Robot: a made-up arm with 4 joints.
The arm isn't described. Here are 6 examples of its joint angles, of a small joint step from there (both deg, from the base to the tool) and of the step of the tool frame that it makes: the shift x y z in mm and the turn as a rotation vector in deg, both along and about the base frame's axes.
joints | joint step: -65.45 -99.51 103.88 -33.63 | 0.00 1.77 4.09 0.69
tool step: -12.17 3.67 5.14 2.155 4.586 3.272
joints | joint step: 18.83 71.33 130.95 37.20 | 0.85 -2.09 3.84 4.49
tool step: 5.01 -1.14 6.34 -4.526 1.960 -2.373
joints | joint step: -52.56 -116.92 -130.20 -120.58 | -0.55 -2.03 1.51 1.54
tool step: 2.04 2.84 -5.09 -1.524 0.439 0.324
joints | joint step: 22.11 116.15 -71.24 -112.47 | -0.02 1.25 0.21 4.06
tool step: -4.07 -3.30 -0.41 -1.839 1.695 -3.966
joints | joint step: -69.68 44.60 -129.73 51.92 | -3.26 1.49 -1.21 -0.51
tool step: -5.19 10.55 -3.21 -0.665 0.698 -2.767
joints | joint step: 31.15 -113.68 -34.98 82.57 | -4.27 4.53 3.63 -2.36
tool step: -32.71 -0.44 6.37 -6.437 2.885 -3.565
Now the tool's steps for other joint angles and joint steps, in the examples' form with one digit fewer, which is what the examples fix.
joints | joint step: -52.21 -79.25 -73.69 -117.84 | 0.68 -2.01 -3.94 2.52
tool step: -11.1 -2.1 -0.3 -2.52 -3.71 -0.10
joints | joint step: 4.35 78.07 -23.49 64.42 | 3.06 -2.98 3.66 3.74
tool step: 13.2 -0.1 6.0 1.33 1.11 -3.03
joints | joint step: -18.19 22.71 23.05 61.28 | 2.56 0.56 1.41 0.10
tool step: 10.8 -6.8 1.0 0.28 1.84 2.15
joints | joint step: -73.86 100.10 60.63 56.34 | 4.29 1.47 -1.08 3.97
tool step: -1.1 -19.9 -1.7 -1.42 3.45 3.22
